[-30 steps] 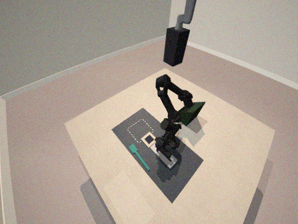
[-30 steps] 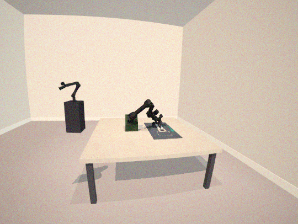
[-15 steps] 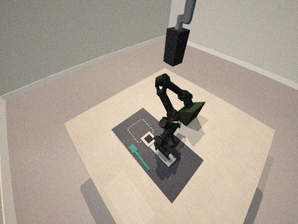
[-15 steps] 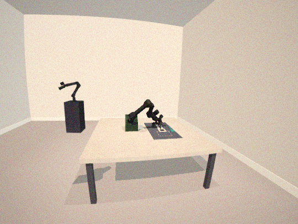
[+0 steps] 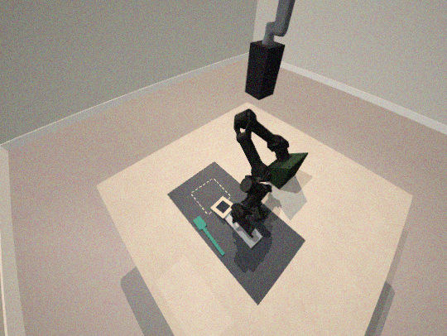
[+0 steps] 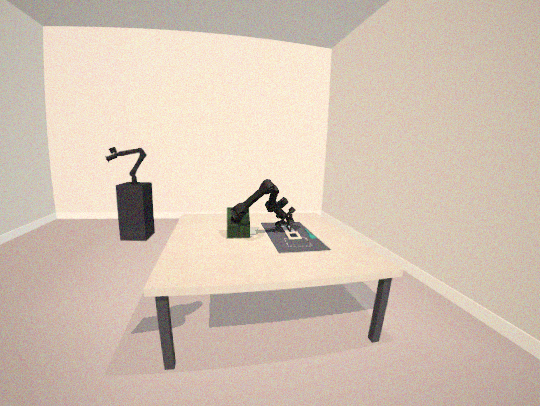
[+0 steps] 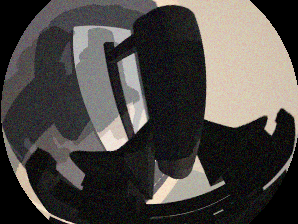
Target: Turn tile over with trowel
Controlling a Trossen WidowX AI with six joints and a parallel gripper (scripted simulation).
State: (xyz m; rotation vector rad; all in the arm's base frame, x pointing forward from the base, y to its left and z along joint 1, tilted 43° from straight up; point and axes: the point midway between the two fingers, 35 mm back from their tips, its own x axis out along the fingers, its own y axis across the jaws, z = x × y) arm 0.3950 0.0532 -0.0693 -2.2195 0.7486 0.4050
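My gripper tip is 110 mm to the left of the cream tile, 50 mm above it and 20 mm past it. Also, from my gripper tip: mat (80 mm below, 50 mm to the right, 20 mm behind); then teal trowel (120 mm ahead, 60 mm to the right, 60 mm below).
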